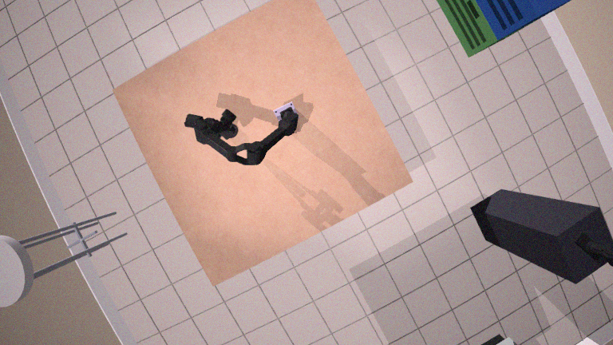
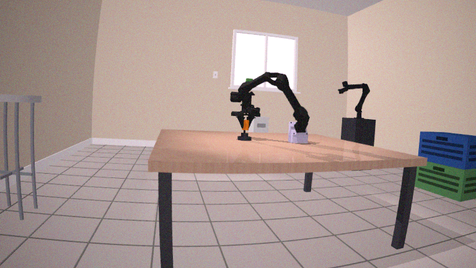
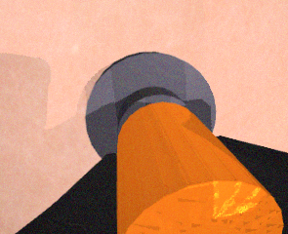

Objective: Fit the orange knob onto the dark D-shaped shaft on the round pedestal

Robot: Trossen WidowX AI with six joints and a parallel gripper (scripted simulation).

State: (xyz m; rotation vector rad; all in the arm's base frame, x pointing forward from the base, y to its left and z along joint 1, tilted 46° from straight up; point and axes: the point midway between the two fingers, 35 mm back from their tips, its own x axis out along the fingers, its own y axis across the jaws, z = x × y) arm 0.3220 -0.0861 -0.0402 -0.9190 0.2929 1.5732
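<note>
Right now the round pedestal is 4 cm below my gripper tip. Also, from my gripper tip: orange knob 2 cm above.
</note>
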